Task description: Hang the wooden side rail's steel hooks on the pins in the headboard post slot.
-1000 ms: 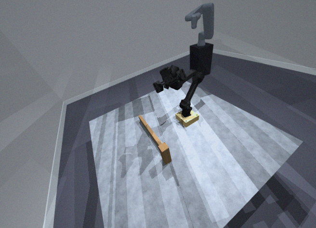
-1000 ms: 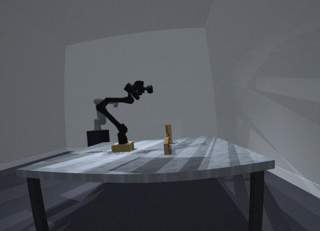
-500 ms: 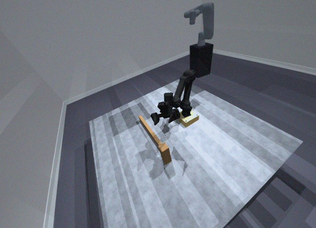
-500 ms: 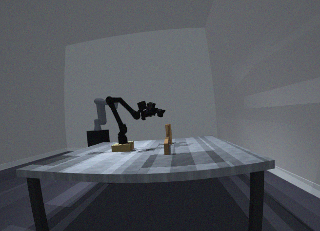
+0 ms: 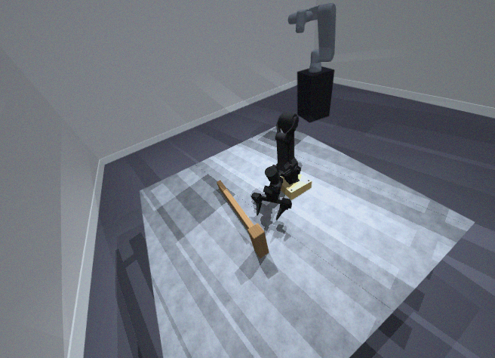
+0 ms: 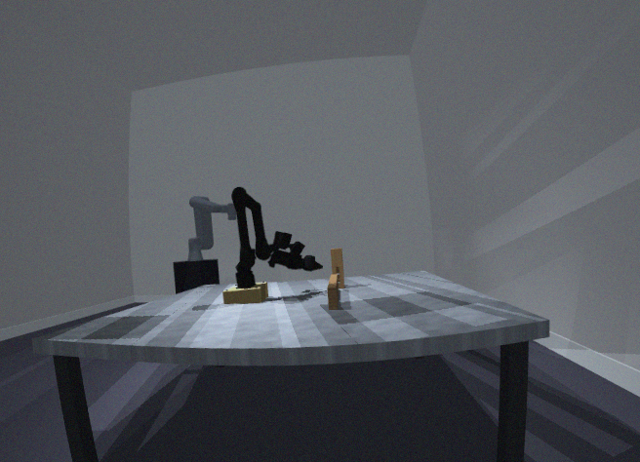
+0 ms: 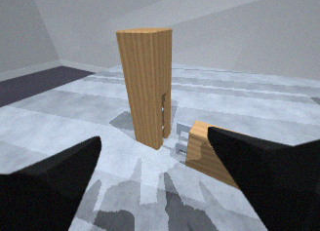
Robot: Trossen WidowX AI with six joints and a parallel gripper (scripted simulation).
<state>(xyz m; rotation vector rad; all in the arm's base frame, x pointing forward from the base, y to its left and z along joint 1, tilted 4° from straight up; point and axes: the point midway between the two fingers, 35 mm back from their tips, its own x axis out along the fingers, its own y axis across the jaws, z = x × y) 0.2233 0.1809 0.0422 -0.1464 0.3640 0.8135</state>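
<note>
Now: the headboard post 7 cm ahead of my gripper tip, 8 cm to the left of it and 3 cm below it.
</note>
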